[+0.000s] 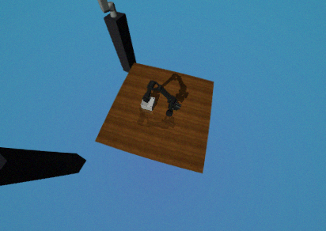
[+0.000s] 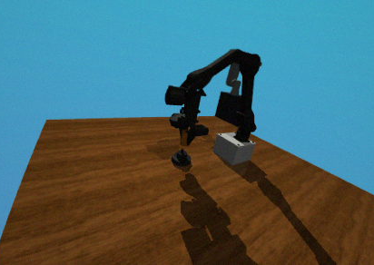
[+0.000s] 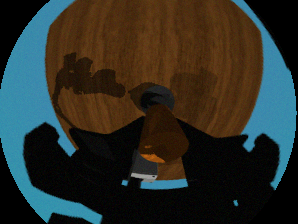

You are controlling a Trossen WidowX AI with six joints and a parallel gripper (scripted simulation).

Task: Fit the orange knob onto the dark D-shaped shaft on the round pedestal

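My gripper tip is 6 cm above the round dark pedestal. Also, from my gripper tip: orange knob 2 cm above.
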